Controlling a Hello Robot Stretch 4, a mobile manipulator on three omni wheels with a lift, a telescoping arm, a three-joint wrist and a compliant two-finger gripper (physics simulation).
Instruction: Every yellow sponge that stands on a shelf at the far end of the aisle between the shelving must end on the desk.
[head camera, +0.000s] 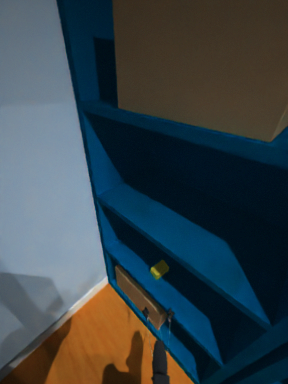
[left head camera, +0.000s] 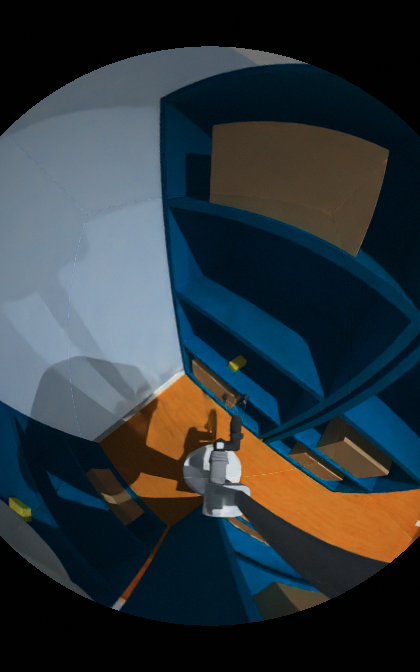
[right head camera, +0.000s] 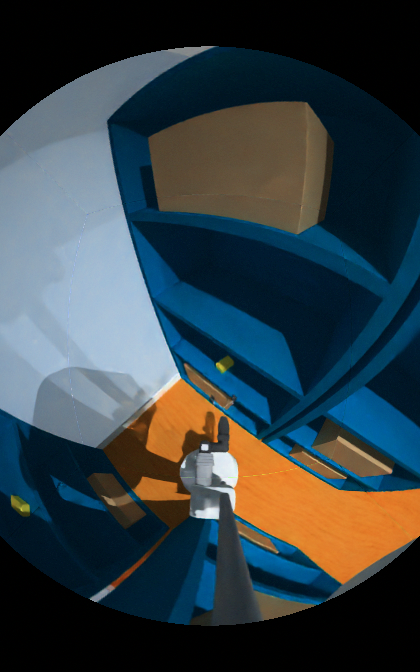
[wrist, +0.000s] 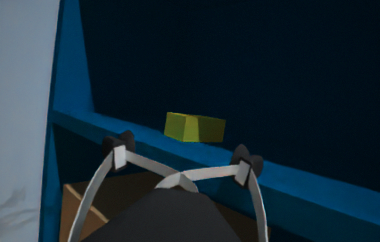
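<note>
A yellow sponge stands on a low blue shelf, above a long brown box. A second yellow sponge stands on the shelving across the aisle, at the far left of both side head views. My gripper is open, with no object between its fingertips. It is in front of the shelving, and the first sponge is beyond the fingertips in the wrist view, apart from them. The desk does not show.
The long brown box lies on the bottom shelf near the gripper. A large brown box stands on a high shelf. A pale wall closes the aisle at left. More shelving with boxes stands at right.
</note>
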